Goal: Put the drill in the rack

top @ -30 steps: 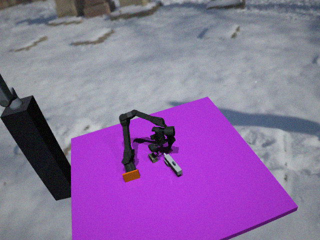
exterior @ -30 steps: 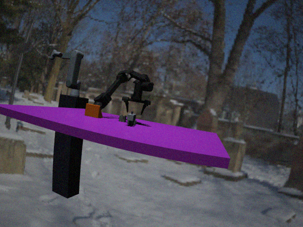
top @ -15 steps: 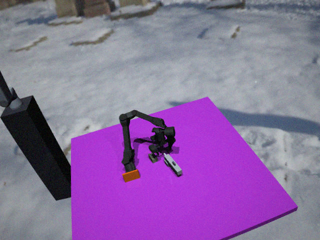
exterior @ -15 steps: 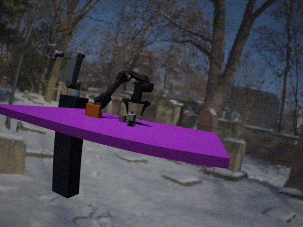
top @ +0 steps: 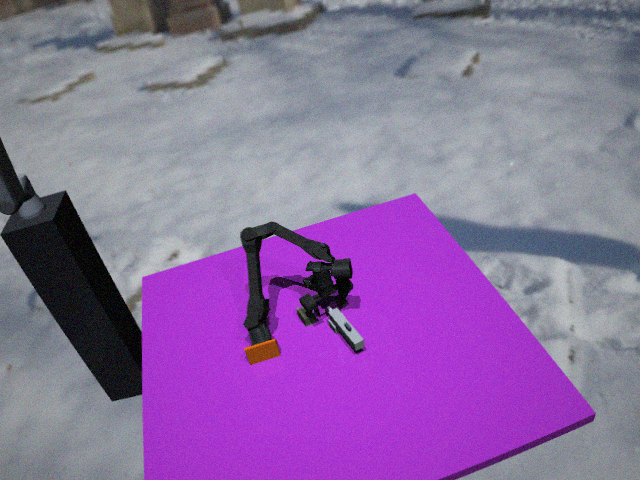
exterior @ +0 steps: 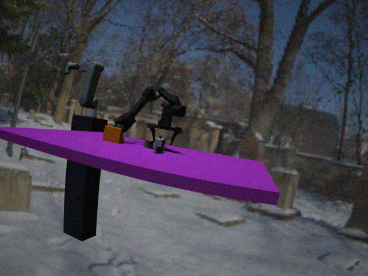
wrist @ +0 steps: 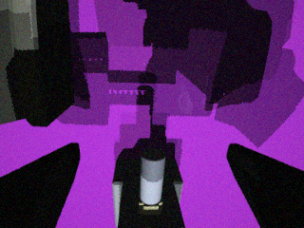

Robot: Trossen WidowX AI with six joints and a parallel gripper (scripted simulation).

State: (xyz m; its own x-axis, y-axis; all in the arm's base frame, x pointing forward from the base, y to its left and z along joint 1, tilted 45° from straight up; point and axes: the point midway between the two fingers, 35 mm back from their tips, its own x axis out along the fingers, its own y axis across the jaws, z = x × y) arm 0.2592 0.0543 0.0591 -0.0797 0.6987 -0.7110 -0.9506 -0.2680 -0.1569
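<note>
Now: the drill 60 mm to the right of my gripper tip, 10 mm ahead of it and 10 mm above it. Also, from my gripper tip: grey housing: 110 mm to the right, 30 mm ahead; then dark key: 140 mm to the right, 40 mm ahead, 10 mm above.
</note>
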